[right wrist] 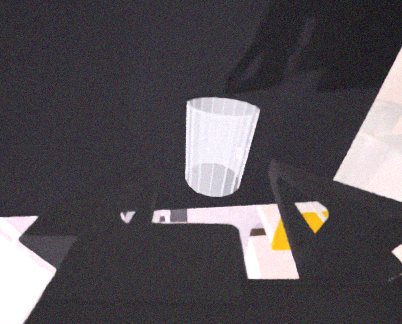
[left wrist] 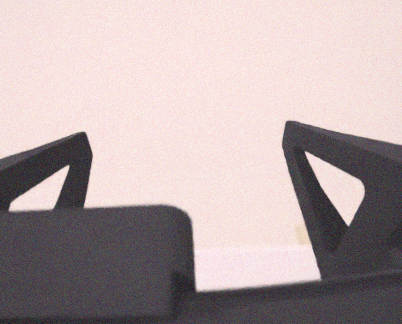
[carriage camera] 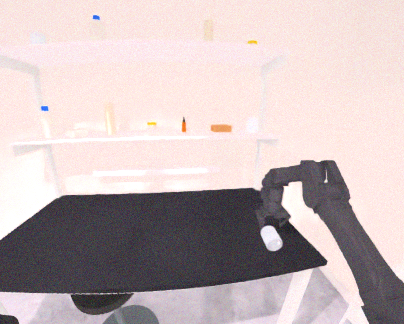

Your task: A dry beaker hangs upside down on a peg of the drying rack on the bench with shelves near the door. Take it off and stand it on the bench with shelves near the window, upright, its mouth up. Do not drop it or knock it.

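Frame: origin at the left arm's base, x ahead, y left, z up, level; centimetres.
Seen in the pictures: left gripper, fingertip midpoint: (left wrist: pixel 187 137); right gripper, fingertip midpoint: (right wrist: pixel 214 165) (carriage camera: pixel 270 227).
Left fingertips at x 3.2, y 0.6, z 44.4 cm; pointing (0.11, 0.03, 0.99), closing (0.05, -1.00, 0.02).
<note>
A point is followed by its place in that frame.
A clear, whitish beaker (carriage camera: pixel 271 238) @[x 47.3, y -64.3, z -8.9 cm] (right wrist: pixel 216 145) @[x 52.8, y -65.5, z -8.5 cm] is on the black bench top (carriage camera: pixel 125 240) @[x 54.9, y 1.5, z -15.5 cm] (right wrist: pixel 75 100) @[x 54.7, y -49.5, z -15.5 cm], near its right end. In the right wrist view its wide rim is uppermost and its base lowest, so it looks upright, mouth up; a slight lean cannot be ruled out from the carriage view. My right gripper (carriage camera: pixel 272 222) @[x 51.8, y -65.3, z -6.8 cm] (right wrist: pixel 214 165) @[x 51.8, y -65.3, z -6.8 cm] is open, close above and behind the beaker in the carriage view, with nothing gripped. The beaker shows mostly beyond the fingertips. My left gripper (left wrist: pixel 187 137) @[x 3.2, y 0.6, z 44.4 cm] is open and empty, facing the wall. The drying rack does not show.
Behind the bench, a lower shelf (carriage camera: pixel 165 139) @[x 77.5, y -16.8, z 28.5 cm] and an upper shelf (carriage camera: pixel 150 52) @[x 89.6, y -8.1, z 74.0 cm] hold bottles, an orange block (carriage camera: pixel 221 128) @[x 95.2, y -47.8, z 32.5 cm] and other small items. A round dark stool seat (carriage camera: pixel 100 303) @[x 40.0, y 12.9, z -40.9 cm] stands below the front edge. The right arm (carriage camera: pixel 345 235) @[x 15.1, y -62.4, z 19.1 cm] reaches in over the bench's right side.
</note>
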